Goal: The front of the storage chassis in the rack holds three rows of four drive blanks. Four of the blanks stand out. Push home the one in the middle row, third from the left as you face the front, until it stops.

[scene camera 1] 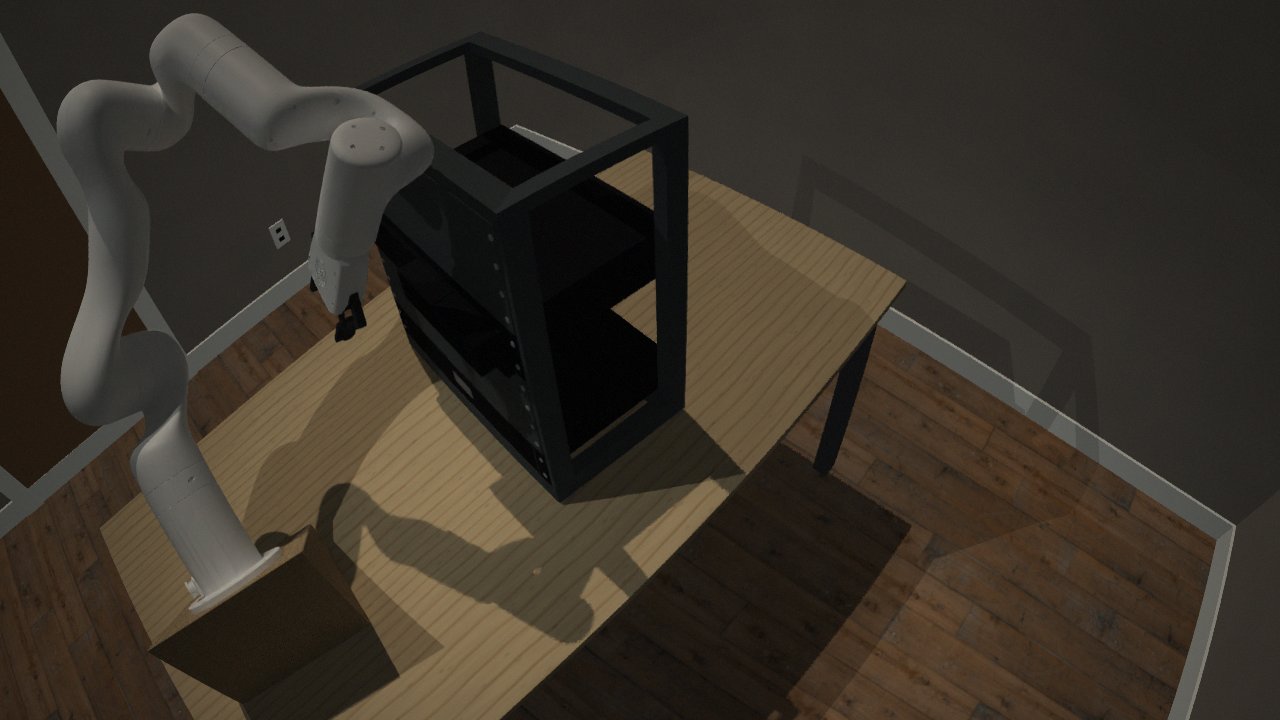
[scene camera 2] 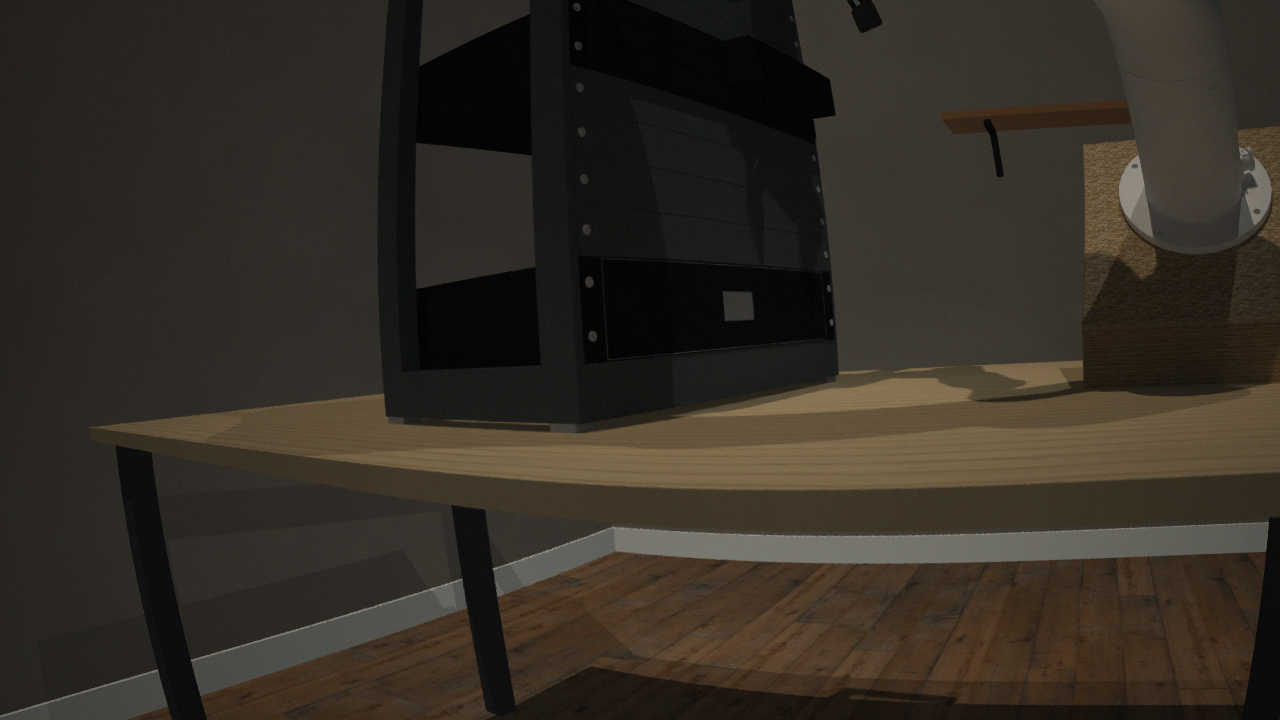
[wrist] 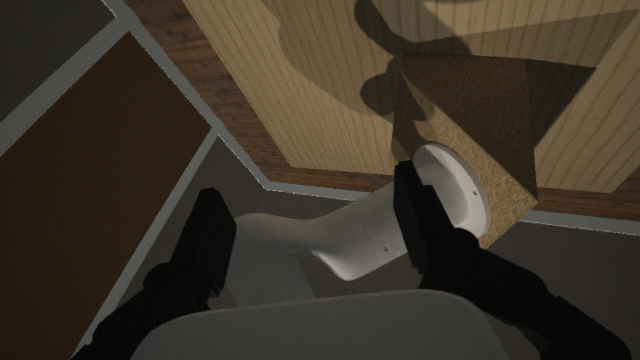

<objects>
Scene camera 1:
my gripper: 331, 311
dark rack: 504, 259
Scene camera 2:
dark rack: 681, 251
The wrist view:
my gripper: 309, 195
</objects>
